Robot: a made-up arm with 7 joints.
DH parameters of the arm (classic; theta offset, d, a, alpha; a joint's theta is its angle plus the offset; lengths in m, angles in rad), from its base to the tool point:
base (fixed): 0.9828 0 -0.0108 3.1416
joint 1: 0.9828 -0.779 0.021 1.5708
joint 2: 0 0.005 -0.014 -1.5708
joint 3: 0 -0.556 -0.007 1.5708
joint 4: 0 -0.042 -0.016 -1.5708
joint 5: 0 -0.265 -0.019 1.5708
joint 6: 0 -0.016 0.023 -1.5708
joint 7: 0 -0.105 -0.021 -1.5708
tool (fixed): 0 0.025 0 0
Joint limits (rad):
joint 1: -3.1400..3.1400
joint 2: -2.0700..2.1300
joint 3: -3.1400..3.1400
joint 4: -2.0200..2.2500
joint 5: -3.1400..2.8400
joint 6: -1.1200..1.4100
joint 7: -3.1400..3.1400
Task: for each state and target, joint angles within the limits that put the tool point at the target. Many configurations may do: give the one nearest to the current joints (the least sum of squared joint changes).
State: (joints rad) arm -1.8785 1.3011 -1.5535 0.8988 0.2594 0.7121 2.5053
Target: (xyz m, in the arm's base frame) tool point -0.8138 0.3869 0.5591
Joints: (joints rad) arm -2.5469 1.7937 -1.5340 0.3326 0.2646 0.1872 2.4081
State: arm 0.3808 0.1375 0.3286 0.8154 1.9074 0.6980 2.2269
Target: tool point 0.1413 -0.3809 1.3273
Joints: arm 0.5588 0.1365 0.4657 1.5233 1.7595 0.7645 2.2556
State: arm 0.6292 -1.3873 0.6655 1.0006 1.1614 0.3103 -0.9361
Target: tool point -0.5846 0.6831 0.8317
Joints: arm 0.9871 -1.5186 0.6854 0.3926 1.2224 0.0237 -0.8960
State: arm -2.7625 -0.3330 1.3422 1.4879 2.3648 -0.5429 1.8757
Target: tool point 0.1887 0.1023 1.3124
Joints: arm -2.4423 -0.6343 0.7787 1.6217 2.2643 -0.8064 1.7911
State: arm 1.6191 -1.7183 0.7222 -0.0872 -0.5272 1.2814 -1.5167
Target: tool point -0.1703 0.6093 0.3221
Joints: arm 1.2938 -2.0700 0.6708 -0.5541 -0.4022 1.4100 -1.5946
